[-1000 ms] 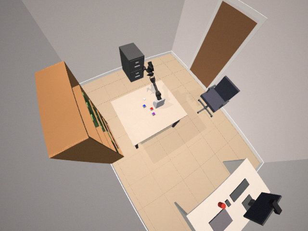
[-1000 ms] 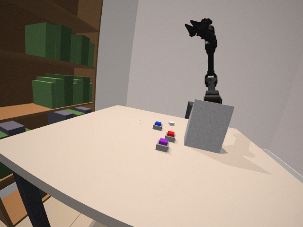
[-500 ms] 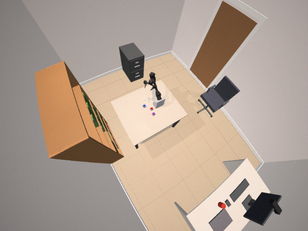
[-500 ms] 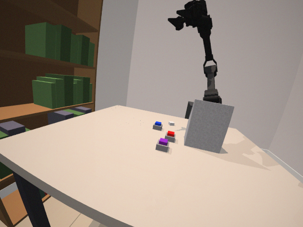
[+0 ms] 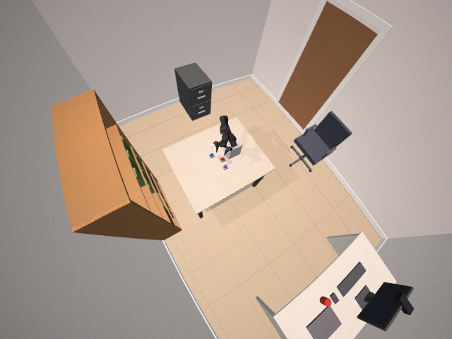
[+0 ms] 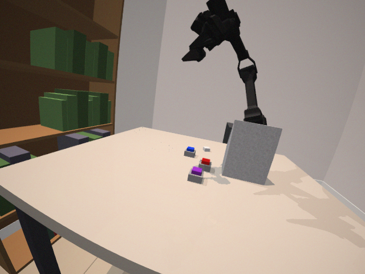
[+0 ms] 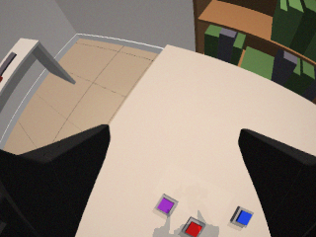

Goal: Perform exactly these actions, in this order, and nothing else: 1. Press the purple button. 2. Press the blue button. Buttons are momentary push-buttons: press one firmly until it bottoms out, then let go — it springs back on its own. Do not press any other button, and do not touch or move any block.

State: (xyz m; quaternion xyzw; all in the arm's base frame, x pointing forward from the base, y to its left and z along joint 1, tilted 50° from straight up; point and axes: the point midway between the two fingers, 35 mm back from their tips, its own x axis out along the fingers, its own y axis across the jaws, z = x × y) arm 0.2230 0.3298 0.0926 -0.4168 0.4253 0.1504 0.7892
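My gripper tip is 36 cm above the purple button and 10 cm past it. The rest, counted from my gripper tip: blue button: 36 cm below, 20 cm to the right, 1 cm behind; red button: 36 cm below, 11 cm behind, 10 cm to the right; small white block: 39 cm below, 33 cm to the right, 6 cm behind.
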